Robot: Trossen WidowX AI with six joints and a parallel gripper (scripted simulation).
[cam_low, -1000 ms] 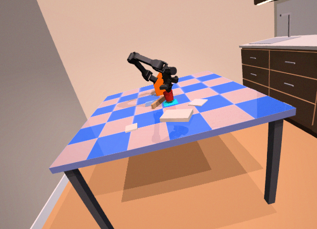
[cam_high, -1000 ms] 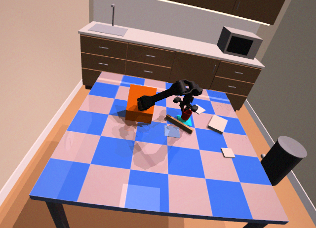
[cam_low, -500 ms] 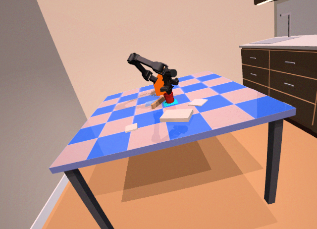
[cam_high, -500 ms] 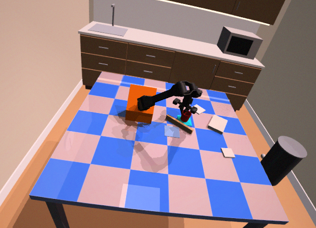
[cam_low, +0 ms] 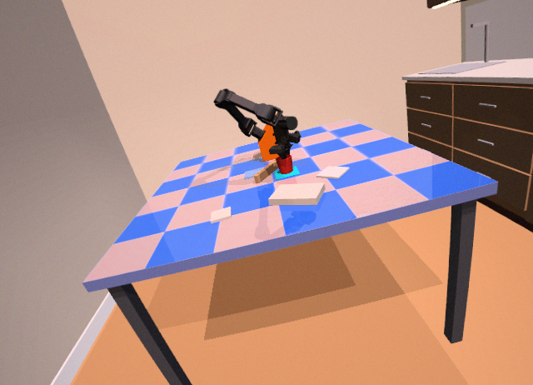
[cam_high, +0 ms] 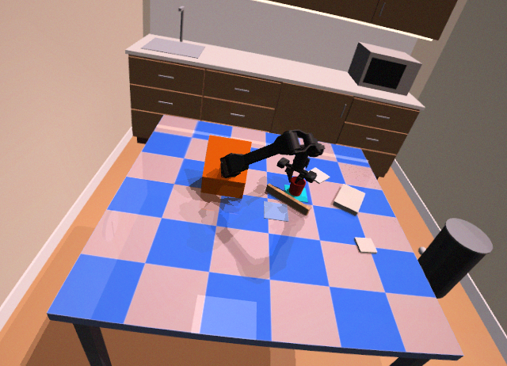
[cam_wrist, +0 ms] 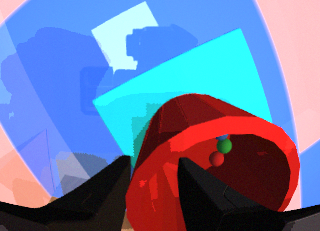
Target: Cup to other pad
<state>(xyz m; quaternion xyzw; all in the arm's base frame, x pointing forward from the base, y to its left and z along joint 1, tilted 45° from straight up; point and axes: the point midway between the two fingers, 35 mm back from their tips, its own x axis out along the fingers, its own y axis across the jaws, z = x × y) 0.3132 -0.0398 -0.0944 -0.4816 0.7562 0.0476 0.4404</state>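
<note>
Now: gripper tip 2 cm short of the red cup and 2 cm to the left of it. Round my gripper tip: green marble: 3 cm ahead, 3 cm to the right, 3 cm below; then red marble: 3 cm ahead, 4 cm to the right, 3 cm below; then cyan pad: 3 cm ahead, 2 cm to the right, 5 cm below.
</note>
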